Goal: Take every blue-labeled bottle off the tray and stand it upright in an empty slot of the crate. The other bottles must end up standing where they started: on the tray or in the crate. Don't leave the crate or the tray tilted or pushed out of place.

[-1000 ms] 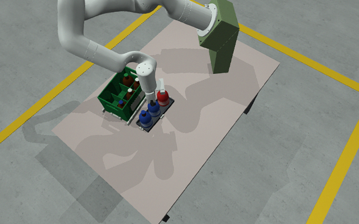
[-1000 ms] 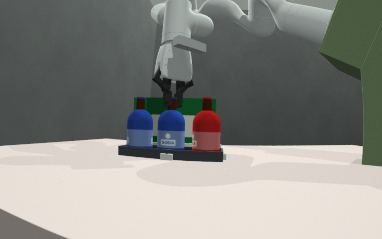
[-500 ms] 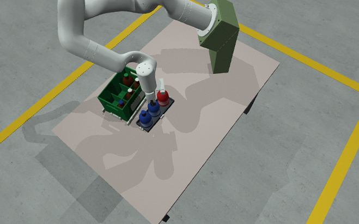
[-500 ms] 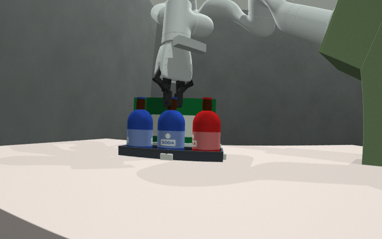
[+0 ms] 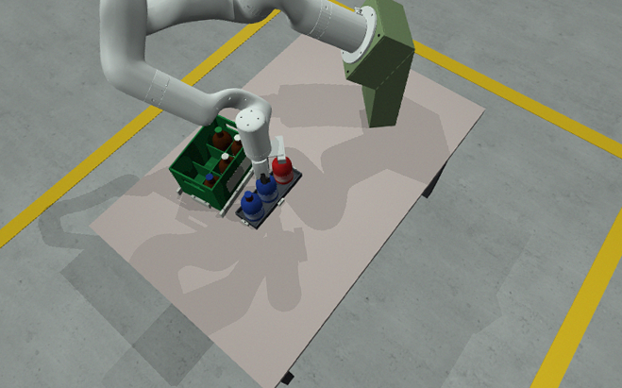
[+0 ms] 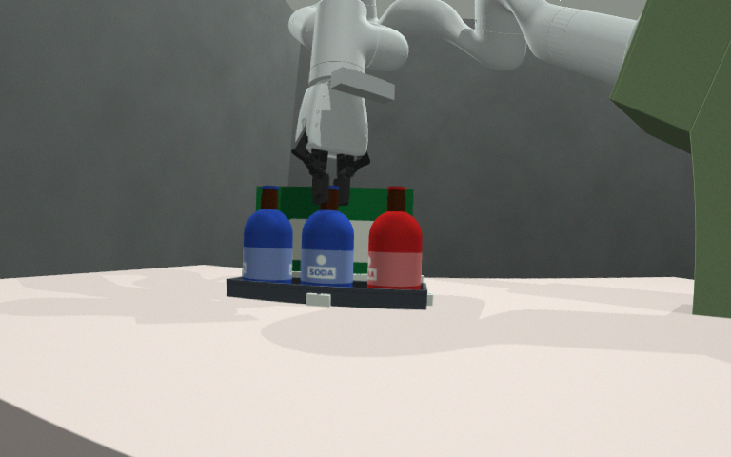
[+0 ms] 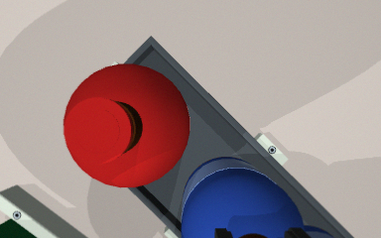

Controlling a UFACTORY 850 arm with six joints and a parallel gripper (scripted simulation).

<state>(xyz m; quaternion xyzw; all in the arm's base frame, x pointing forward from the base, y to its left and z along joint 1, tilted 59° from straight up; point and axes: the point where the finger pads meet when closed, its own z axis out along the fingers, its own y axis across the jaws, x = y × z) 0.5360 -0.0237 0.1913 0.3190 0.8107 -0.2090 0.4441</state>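
The red-labeled bottle lies 90 mm behind my hand, 20 mm to the left of it and 70 mm below it. Round my hand: dark tray (140 mm below); then green crate (20 mm behind, 210 mm to the right, 70 mm below); then brown-necked bottle (80 mm ahead, 170 mm to the right, 70 mm below).
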